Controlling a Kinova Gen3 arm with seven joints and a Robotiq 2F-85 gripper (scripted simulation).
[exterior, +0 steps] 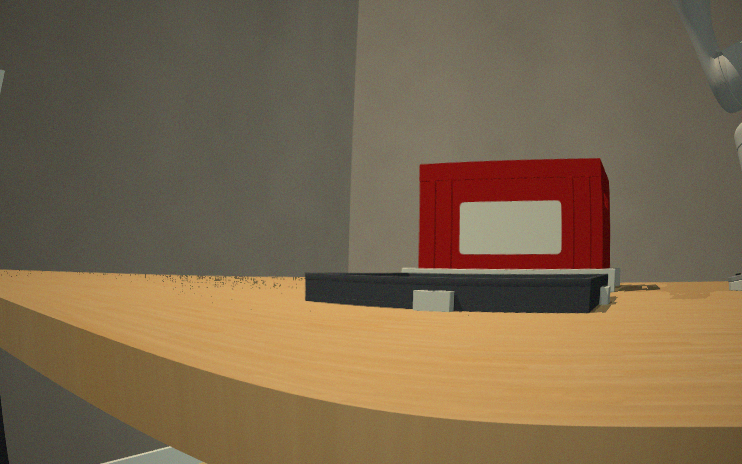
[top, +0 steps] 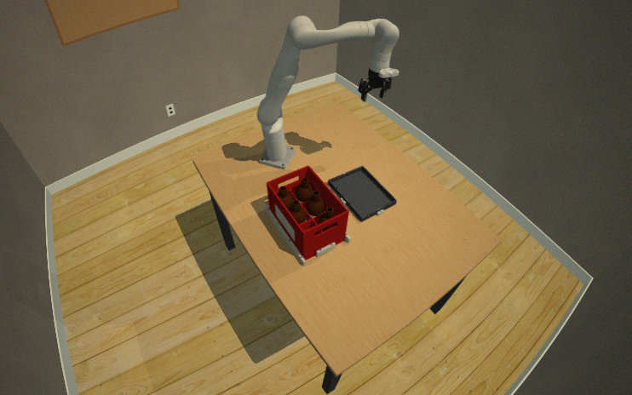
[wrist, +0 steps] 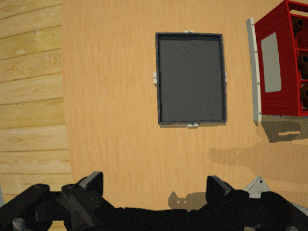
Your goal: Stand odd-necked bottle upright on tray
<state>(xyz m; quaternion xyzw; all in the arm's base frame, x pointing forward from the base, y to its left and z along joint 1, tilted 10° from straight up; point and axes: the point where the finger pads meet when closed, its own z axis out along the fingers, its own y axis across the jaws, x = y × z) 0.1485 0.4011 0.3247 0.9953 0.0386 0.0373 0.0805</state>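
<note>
My hand is 230 mm short of the red crate, 390 mm to the left of it and 290 mm above it. From my hand the other things lie so: dark grey tray 160 mm ahead, 100 mm to the right, 360 mm below; glass bottle 310 mm ahead, 330 mm to the right, 290 mm below.
</note>
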